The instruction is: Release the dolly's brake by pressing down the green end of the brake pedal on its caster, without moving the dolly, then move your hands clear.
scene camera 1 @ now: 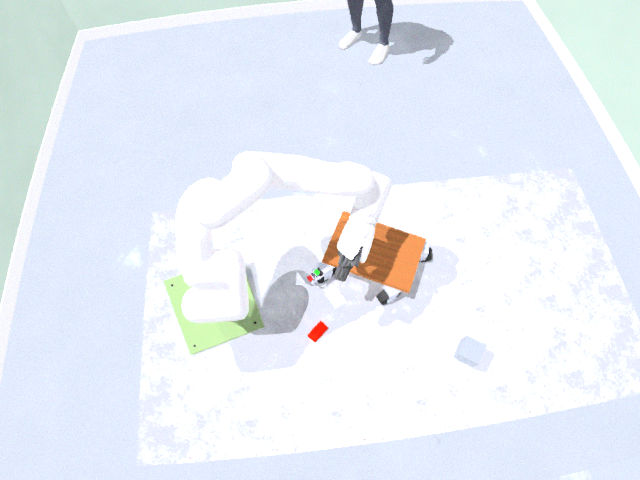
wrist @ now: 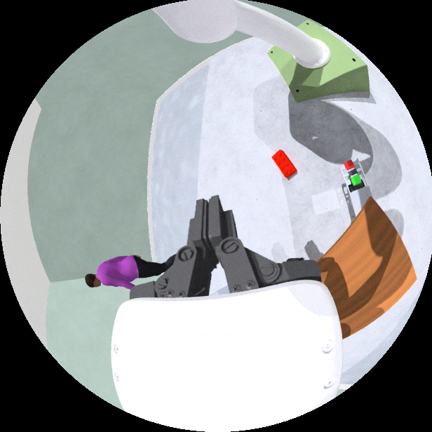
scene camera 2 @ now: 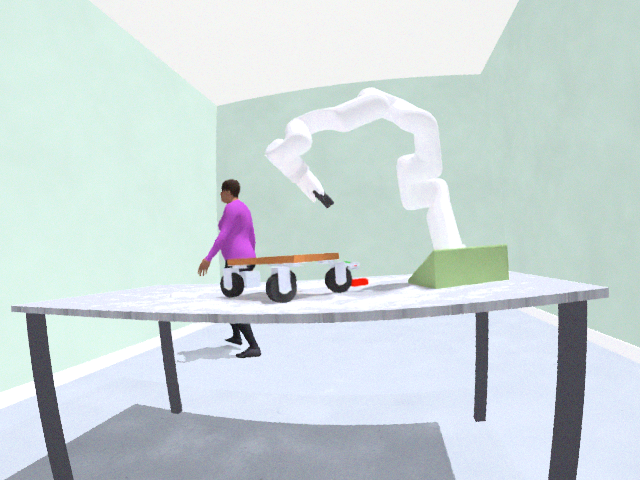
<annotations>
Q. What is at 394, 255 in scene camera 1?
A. A dolly.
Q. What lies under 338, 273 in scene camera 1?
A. My gripper.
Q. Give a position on a dolly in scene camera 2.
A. At 281, 286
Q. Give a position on a dolly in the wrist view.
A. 366, 270
</annotations>
